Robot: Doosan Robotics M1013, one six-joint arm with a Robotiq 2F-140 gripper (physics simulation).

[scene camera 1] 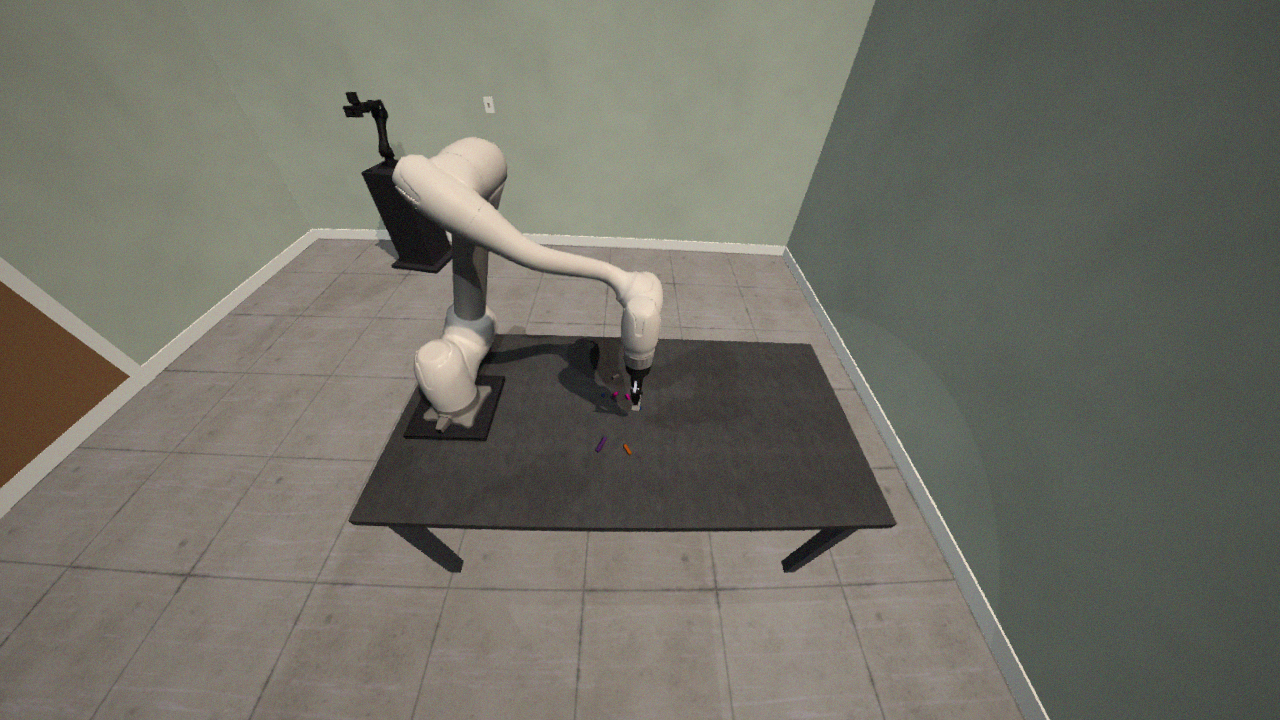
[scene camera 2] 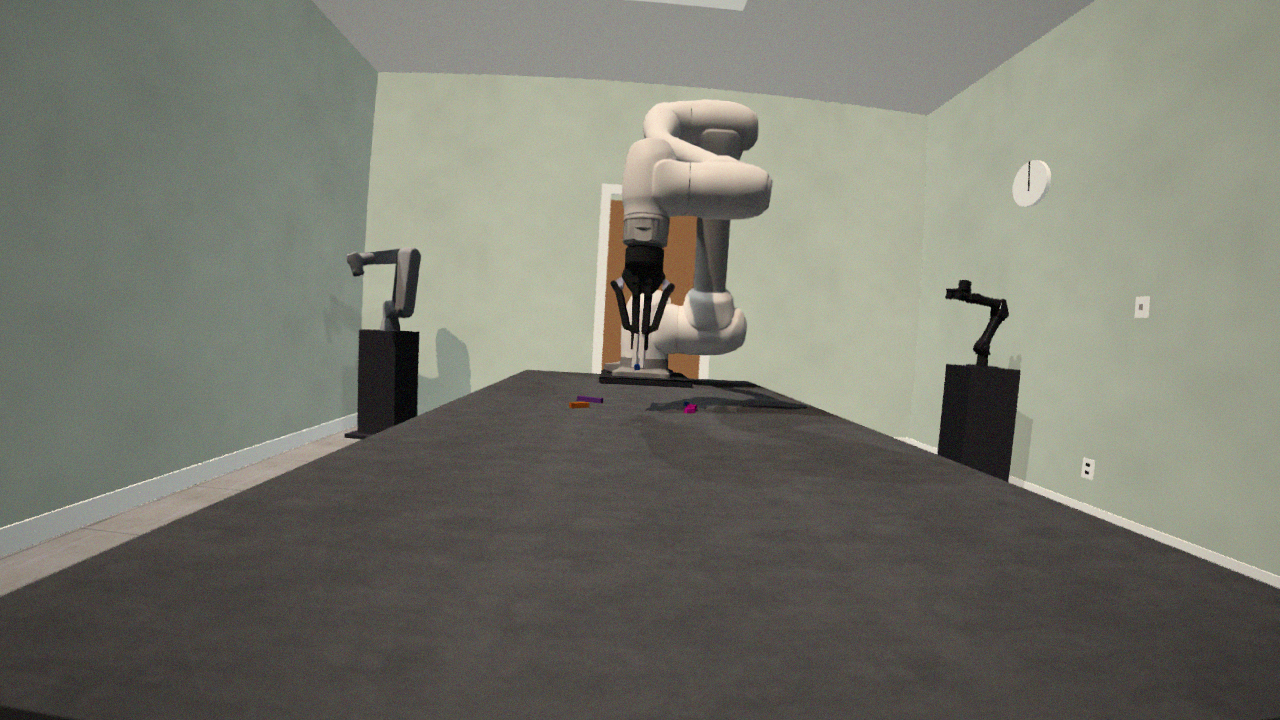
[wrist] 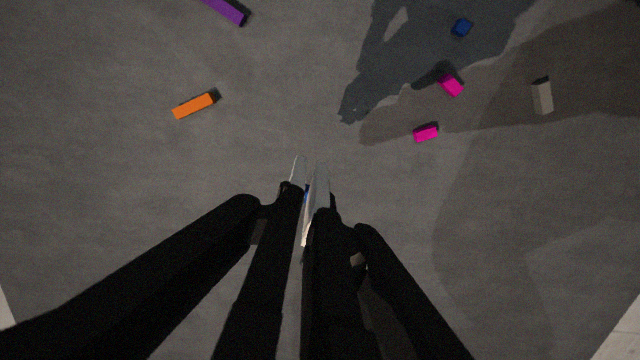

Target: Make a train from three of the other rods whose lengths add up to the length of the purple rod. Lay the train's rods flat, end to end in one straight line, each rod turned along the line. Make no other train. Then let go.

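Places are measured from the arm's base along level axes (x ahead, y left, z up), in centimetres.
Pixels of known places: gripper, fingertip midpoint: [scene camera 1: 635, 407] [scene camera 2: 638, 367] [wrist: 307, 176]; arm's base at its link origin: [scene camera 1: 459, 403] [scene camera 2: 643, 374].
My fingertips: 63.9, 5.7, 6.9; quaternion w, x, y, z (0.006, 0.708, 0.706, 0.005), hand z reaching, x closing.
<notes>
Ahead of a thing's pixels: the offset from my fingertips to its top centre, as dx, dy, dz. Level surfaces: height alone.
My gripper [scene camera 1: 635, 404] [scene camera 2: 639, 360] [wrist: 307, 176] is shut on a small blue rod {+1.3, +0.0, +0.7} [scene camera 2: 636, 366] [wrist: 306, 193] and holds it above the table; the fingers hide most of it. The purple rod {-9.7, -11.4, -8.0} [scene camera 1: 601, 444] [scene camera 2: 589, 399] [wrist: 224, 12] lies flat, cut off by the wrist view's top edge. An orange rod {-0.6, -11.7, -8.0} [scene camera 1: 627, 449] [scene camera 2: 579, 404] [wrist: 193, 105] lies near it at another angle. Two magenta rods {-9.2, +10.9, -8.0} [wrist: 450, 85] {-4.4, +10.6, -8.0} [wrist: 425, 133] lie apart, turned differently. Another blue rod {-13.8, +9.6, -8.0} [wrist: 461, 27] and a whitish rod {-10.7, +19.8, -8.0} [scene camera 1: 614, 377] [wrist: 543, 97] lie beyond them. None of the lying rods touch.
The rods lie on a dark table {dz -9.0} [scene camera 1: 760, 465] [scene camera 2: 626, 555]. The arm's base plate [scene camera 1: 490, 416] is at the table's left in the first scene view. The arm's shadow covers the other blue rod and falls around the magenta and whitish rods.
</notes>
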